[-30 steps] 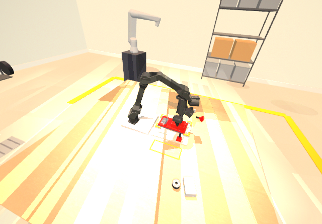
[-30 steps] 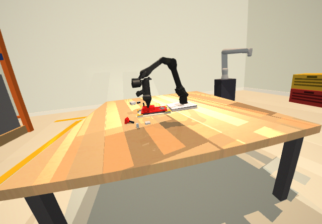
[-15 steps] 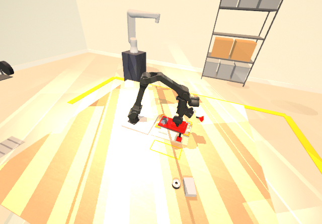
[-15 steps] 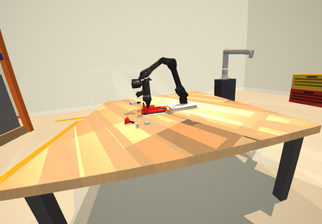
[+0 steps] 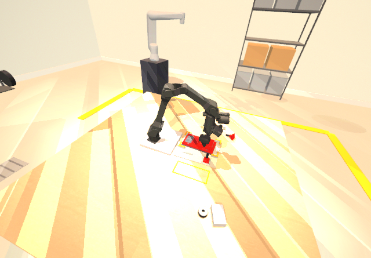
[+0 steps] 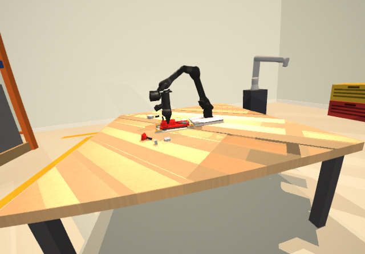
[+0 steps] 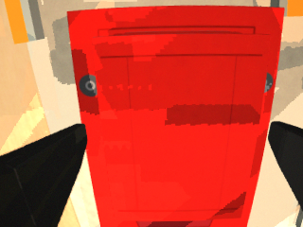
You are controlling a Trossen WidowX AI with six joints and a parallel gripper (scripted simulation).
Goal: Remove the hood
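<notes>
Right now the hood is right at my gripper tip. Also, from my gripper tip: wheel 38 cm to the right, 14 cm ahead, 3 cm below.
</notes>
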